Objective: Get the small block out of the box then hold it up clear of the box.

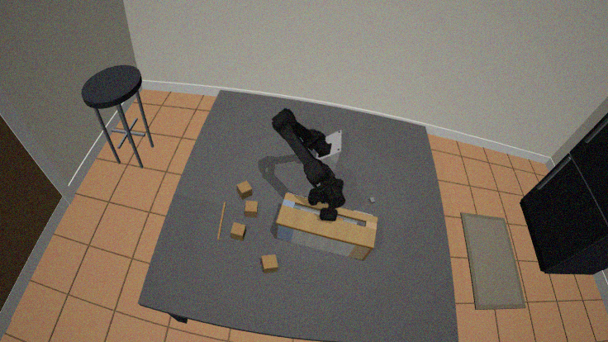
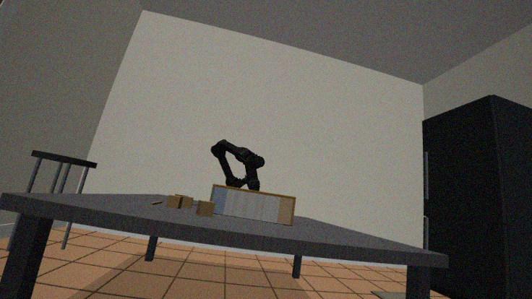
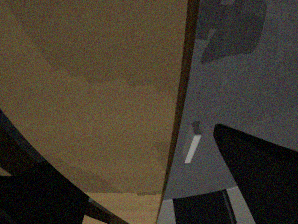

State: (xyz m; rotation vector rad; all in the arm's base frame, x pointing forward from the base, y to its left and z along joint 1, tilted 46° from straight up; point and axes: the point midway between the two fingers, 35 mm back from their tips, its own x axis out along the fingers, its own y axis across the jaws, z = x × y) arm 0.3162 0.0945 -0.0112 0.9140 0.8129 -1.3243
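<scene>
Now: the box 4 cm ahead of my gripper tip, 2 cm to the right of it and 2 cm below it. Round my gripper tip: thin stick: 45 cm to the right, 12 cm ahead, 8 cm below; grey piece: 18 cm to the left, 16 cm behind, 8 cm below.
</scene>
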